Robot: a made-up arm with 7 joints.
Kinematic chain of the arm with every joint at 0, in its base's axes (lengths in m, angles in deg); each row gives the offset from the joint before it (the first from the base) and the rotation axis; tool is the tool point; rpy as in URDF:
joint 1: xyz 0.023 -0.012 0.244 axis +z
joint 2: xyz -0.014 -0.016 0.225 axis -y
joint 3: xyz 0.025 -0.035 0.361 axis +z
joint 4: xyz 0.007 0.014 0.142 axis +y
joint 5: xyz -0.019 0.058 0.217 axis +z
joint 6: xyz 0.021 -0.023 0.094 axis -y
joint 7: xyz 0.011 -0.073 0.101 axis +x
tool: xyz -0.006 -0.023 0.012 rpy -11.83 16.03 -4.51
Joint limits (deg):
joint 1: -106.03..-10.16
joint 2: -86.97..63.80
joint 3: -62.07..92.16
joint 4: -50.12..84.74
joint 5: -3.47..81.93
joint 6: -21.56..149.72
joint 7: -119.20..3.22
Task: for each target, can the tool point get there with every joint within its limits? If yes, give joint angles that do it. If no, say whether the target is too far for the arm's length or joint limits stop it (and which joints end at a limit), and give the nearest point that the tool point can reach.
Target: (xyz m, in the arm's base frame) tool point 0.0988 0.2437 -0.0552
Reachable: no: joint limits stop it (at a limit: joint 1, joint 2, joint 4, joint 6) | nearest point 0.4787 0.0917 0.0970 | short by 0.437 m
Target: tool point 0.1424 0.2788 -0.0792
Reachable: no: joint limits stop it (at a limit: joint 1, joint 2, joint 4, joint 6) | nearest point 0.4822 0.1056 0.1029 | short by 0.423 m
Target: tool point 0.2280 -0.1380 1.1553
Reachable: yes | joints -83.13 20.92 29.11 68.42 49.32 -4.17 -33.64
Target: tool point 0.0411 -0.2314 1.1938
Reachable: yes | joints -22.61 -18.17 33.27 -28.26 24.85 101.24 -98.47
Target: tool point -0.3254 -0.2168 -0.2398
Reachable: no: joint limits stop it (at a limit: joint 1, joint 2, joint 4) | nearest point -0.2848 -0.3903 0.0362 | short by 0.329 m
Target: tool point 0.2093 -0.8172 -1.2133
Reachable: no: too far | nearest point 0.1541 -0.5786 0.0167 | short by 1.254 m
